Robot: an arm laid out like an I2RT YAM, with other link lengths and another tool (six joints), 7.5 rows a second.
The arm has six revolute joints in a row. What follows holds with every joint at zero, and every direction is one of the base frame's. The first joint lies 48.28 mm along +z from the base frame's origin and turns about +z. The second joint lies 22 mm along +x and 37.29 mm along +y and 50.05 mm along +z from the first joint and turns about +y. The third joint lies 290.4 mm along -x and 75.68 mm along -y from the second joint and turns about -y. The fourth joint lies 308.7 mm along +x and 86.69 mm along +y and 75.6 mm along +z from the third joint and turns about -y. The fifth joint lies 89.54 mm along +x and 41.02 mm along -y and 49.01 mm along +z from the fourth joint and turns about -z. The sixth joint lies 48.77 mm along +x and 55.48 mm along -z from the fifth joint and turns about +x. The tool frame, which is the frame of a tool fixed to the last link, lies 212 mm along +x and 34 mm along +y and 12 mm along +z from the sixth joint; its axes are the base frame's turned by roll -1.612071, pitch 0.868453 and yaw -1.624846 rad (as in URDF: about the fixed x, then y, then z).
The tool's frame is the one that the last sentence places.
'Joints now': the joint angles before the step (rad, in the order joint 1, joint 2, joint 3, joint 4, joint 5, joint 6). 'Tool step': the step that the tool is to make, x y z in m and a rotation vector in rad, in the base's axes. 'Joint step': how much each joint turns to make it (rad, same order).
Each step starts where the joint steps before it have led.
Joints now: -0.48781 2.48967 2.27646 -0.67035 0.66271 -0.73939
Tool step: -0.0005 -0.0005 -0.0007 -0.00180 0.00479 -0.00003
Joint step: 0.00005 0.00302 0.00306 -0.00157 0.00302 -0.00301
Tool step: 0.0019 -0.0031 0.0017 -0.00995 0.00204 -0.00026
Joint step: -0.00005 0.01242 0.02024 -0.00019 0.00765 -0.00770
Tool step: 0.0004 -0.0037 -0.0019 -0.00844 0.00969 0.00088
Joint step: -0.00163 0.01508 0.01645 0.00177 0.00761 -0.01233
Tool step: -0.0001 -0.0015 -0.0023 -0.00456 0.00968 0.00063
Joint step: 0.00015 0.01075 0.01068 -0.00155 0.00628 -0.00757
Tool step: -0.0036 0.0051 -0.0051 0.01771 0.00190 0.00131
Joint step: -0.00007 -0.01691 -0.03230 -0.00132 -0.01228 0.01065
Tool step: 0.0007 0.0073 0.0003 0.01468 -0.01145 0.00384
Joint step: 0.00464 -0.01999 -0.02622 -0.00005 -0.01381 0.01539
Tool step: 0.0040 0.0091 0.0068 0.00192 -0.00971 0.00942
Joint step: 0.01216 -0.01939 -0.01309 -0.00322 -0.00312 0.00759
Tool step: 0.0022 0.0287 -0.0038 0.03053 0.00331 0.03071
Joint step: 0.02913 -0.05083 -0.07686 -0.00153 -0.02143 0.01839
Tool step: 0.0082 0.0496 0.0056 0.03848 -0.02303 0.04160
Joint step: 0.05817 -0.08254 -0.10091 -0.00464 -0.02597 0.04896
